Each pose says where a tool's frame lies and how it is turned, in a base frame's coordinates. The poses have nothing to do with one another.
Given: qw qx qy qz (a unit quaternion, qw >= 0); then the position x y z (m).
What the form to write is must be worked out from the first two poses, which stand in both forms.
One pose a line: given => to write
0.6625, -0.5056, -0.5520, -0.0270, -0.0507, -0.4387, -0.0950 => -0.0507, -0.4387, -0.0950, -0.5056, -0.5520, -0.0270, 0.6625
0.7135, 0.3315, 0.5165, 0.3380, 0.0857, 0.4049, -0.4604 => 0.0857, 0.4049, -0.4604, 0.3315, 0.5165, 0.3380, 0.7135
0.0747, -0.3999, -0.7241, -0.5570, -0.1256, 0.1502, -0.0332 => -0.1256, 0.1502, -0.0332, -0.3999, -0.7241, -0.5570, 0.0747
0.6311, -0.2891, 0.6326, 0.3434, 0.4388, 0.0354, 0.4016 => 0.4388, 0.0354, 0.4016, -0.2891, 0.6326, 0.3434, 0.6311
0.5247, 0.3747, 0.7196, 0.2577, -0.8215, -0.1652, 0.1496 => -0.8215, -0.1652, 0.1496, 0.3747, 0.7196, 0.2577, 0.5247
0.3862, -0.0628, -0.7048, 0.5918, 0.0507, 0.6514, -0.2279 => 0.0507, 0.6514, -0.2279, -0.0628, -0.7048, 0.5918, 0.3862
